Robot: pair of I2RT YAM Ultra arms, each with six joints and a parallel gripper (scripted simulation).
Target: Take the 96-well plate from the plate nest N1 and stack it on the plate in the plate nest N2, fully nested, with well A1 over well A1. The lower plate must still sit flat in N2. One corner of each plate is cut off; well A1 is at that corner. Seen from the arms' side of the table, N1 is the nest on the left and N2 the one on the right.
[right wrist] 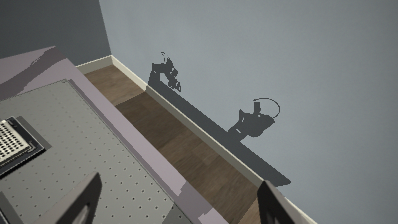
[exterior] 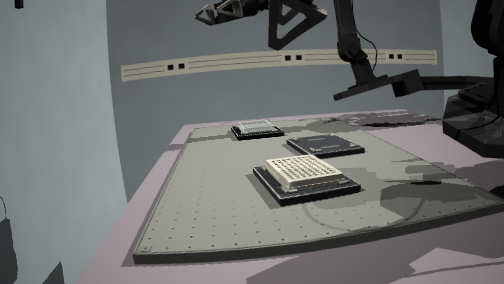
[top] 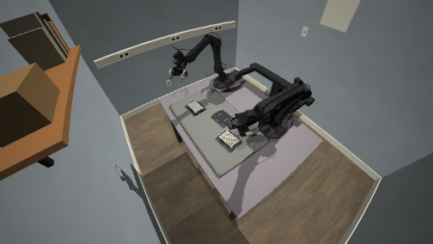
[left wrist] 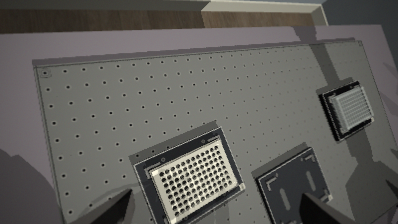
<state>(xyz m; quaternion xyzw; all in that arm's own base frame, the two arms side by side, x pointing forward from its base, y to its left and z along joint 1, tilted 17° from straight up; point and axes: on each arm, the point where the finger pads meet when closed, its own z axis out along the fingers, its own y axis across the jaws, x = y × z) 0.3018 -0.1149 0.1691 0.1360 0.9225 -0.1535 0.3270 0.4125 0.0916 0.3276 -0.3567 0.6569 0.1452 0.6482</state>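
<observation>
Now: the white 96-well plate 210 mm below my left hand, 60 mm to the right of it and 30 mm behind it.
</observation>
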